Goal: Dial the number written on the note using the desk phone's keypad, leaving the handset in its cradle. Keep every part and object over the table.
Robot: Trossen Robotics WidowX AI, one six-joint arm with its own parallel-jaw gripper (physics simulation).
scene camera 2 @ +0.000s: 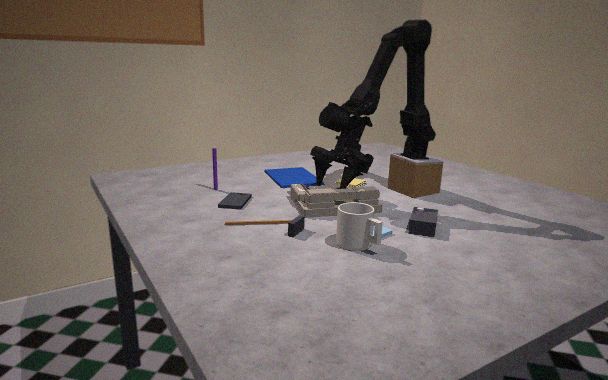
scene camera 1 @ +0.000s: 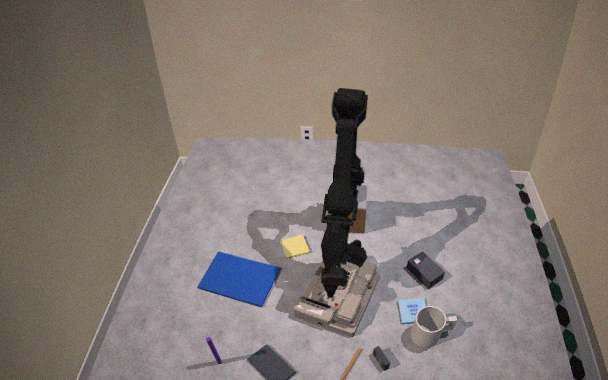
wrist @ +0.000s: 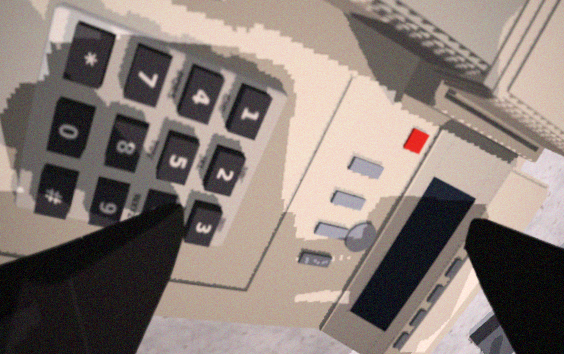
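Pixels of known places: gripper, fingertip midpoint: (scene camera 1: 330,287) (wrist: 327,225); arm's base at its link origin: (scene camera 2: 414,156).
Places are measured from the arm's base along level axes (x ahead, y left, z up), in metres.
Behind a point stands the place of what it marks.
Note:
The beige desk phone (scene camera 1: 370,281) (scene camera 2: 340,204) (wrist: 260,250) {x 0.288, y -0.024, z -0.087 m} lies on the table, its handset (scene camera 1: 350,306) {x 0.363, y 0.065, z -0.049 m} in the cradle. In the wrist view its keypad (wrist: 192,135) {x 0.259, y 0.019, z -0.083 m} is at the left and its dark display (wrist: 412,255) {x 0.350, y -0.021, z -0.076 m} at the right. My gripper (scene camera 1: 331,296) {x 0.300, y 0.000, z -0.066 m} (scene camera 2: 331,186) {x 0.300, y 0.000, z -0.066 m} (wrist: 327,225) {x 0.300, y 0.000, z -0.066 m} is open and empty, pointing down over the phone. In the wrist view one fingertip covers part of the 6 key, beside the 3 key; contact cannot be told. The other is right of the display. A light blue note (scene camera 1: 412,310) {x 0.322, y 0.233, z -0.099 m} (scene camera 2: 384,232) {x 0.302, y 0.267, z -0.099 m} carries writing too small to read.
A mug (scene camera 1: 425,330) {x 0.427, y 0.261, z -0.024 m} (scene camera 2: 354,227) {x 0.415, y 0.307, z -0.053 m} stands beside the blue note. A black box (scene camera 1: 425,270) {x 0.197, y 0.261, z -0.073 m} (scene camera 2: 423,222) {x 0.216, y 0.300, z -0.075 m}, yellow pad (scene camera 1: 295,246) {x 0.141, y -0.134, z -0.099 m} (scene camera 2: 352,183) {x 0.151, y -0.110, z -0.099 m}, blue folder (scene camera 1: 240,278) {x 0.291, y -0.265, z -0.102 m} (scene camera 2: 292,176) {x 0.293, y -0.264, z -0.101 m}, pencil (scene camera 1: 351,364) {x 0.506, y 0.092, z -0.103 m} (scene camera 2: 257,223) {x 0.549, y 0.079, z -0.106 m}, small dark block (scene camera 1: 381,358) {x 0.491, y 0.163, z -0.077 m} (scene camera 2: 296,226) {x 0.490, y 0.178, z -0.087 m} and upright purple stick (scene camera 1: 214,351) {x 0.569, y -0.237, z -0.035 m} (scene camera 2: 215,169) {x 0.565, y -0.235, z -0.043 m} surround the phone.

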